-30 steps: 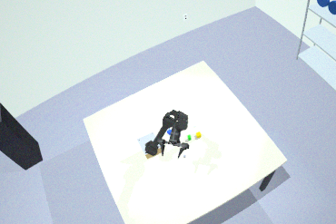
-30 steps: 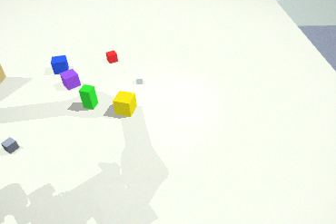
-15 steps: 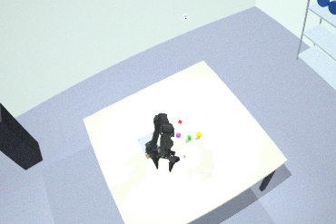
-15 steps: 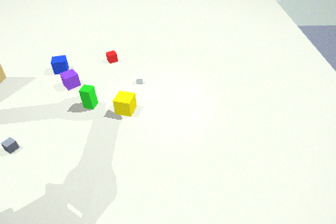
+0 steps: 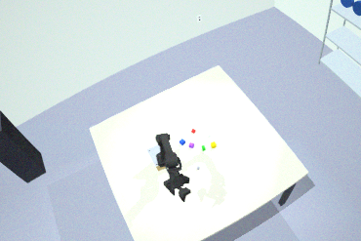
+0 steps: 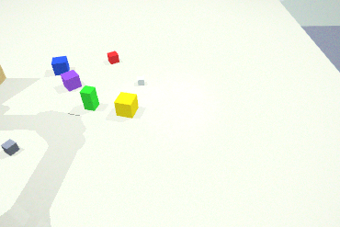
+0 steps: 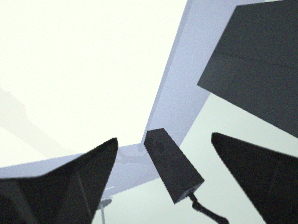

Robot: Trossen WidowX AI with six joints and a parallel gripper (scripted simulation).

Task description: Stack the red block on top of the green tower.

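My gripper tip is now 44 cm short of the yellow block, 35 cm to the right of it and 31 cm above it. The rest, counted from my gripper tip: purple block 31 cm ahead, 45 cm to the left, 32 cm below; then small grey cube 25 cm ahead, 26 cm to the left, 32 cm below; then blue block 27 cm ahead, 51 cm to the left, 32 cm below.
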